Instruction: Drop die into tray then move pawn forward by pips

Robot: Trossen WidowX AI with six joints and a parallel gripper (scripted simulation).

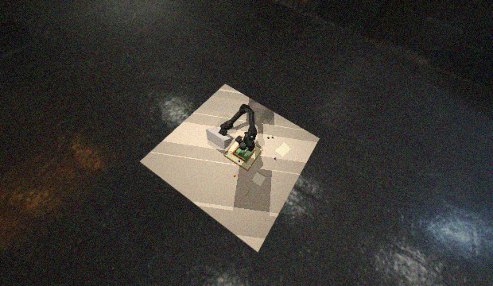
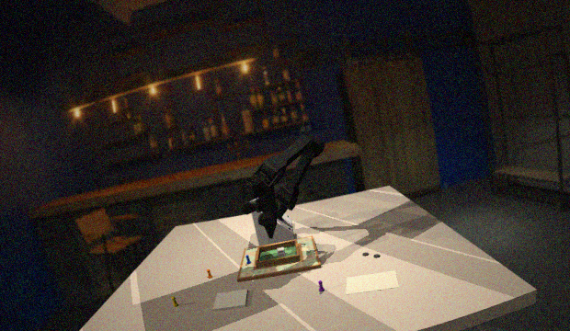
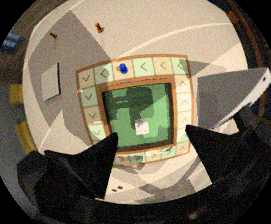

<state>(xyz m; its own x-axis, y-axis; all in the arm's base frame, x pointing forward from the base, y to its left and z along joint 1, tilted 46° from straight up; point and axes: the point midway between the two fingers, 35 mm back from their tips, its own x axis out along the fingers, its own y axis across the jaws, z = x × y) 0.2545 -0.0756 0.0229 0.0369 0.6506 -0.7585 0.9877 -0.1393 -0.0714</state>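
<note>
My gripper tip is now 2 cm short of the blue pawn, 11 cm to the left of it and 8 cm above it. From my gripper tip the other things lie so: purple pawn (32 cm ahead, 10 cm to the left, 9 cm below); die (1 cm ahead, 2 cm to the left, 8 cm below); green dice tray (1 cm ahead, 1 cm to the left, 10 cm below).
</note>
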